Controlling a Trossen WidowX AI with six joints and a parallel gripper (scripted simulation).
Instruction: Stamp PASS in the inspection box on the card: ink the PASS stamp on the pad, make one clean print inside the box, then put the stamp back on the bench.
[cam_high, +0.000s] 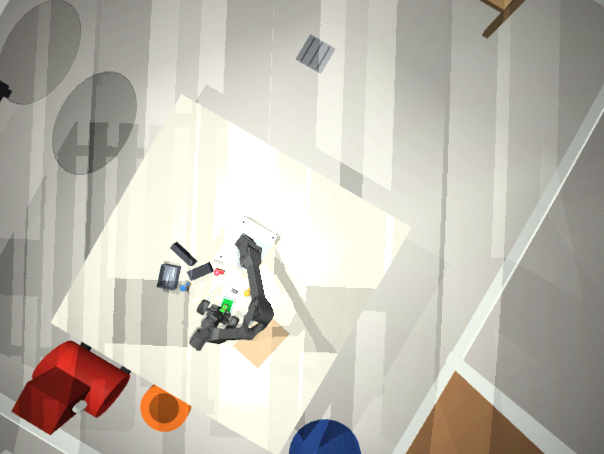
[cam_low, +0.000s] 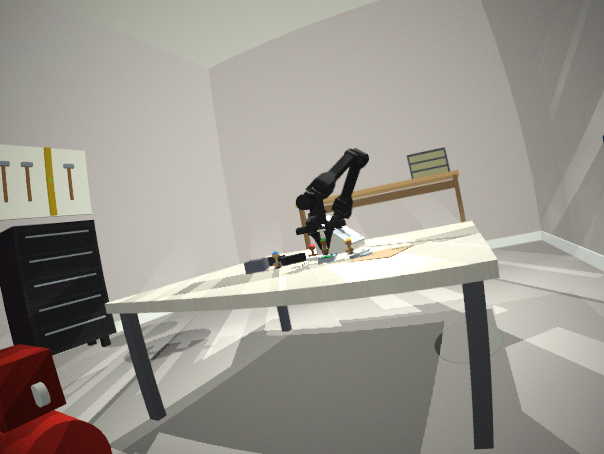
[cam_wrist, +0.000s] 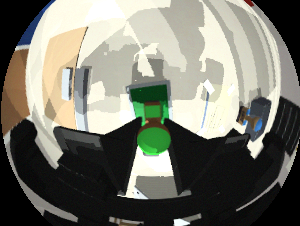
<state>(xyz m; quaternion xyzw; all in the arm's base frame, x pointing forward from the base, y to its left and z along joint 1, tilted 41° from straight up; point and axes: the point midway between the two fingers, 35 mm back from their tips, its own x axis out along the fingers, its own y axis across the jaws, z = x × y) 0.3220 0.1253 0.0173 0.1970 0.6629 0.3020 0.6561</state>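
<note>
Now: the green ink pad 40 mm below my gripper tip. From my gripper tip the other things lie so: red-knobbed stamp 130 mm to the right, 120 mm behind, 20 mm below; then yellow-knobbed stamp 130 mm behind, 40 mm to the left, 30 mm below; then green-knobbed stamp right at my gripper tip.
</note>
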